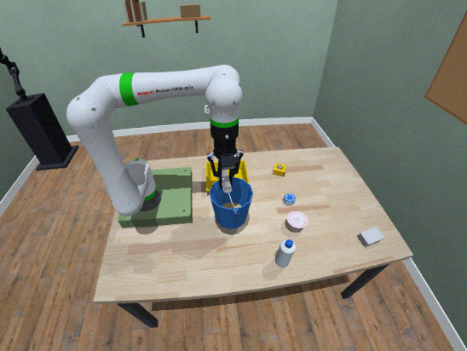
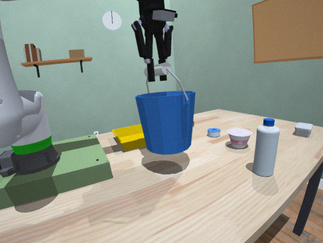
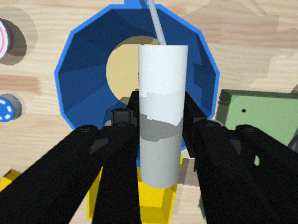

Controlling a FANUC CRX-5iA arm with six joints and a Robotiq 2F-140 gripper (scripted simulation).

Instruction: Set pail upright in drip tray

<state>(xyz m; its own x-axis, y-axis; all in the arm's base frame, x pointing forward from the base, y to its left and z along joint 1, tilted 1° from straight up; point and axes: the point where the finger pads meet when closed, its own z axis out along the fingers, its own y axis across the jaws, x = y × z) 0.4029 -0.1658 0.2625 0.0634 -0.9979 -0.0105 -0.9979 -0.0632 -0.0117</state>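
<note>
The blue pail is 20 mm ahead of my hand and 100 mm below it. The rest, counted from my hand: white bottle 230 mm ahead, 230 mm to the right, 240 mm below; yellow drip tray 40 mm ahead, 320 mm to the left, 310 mm below; grey box 710 mm ahead, 200 mm to the right, 300 mm below.
</note>
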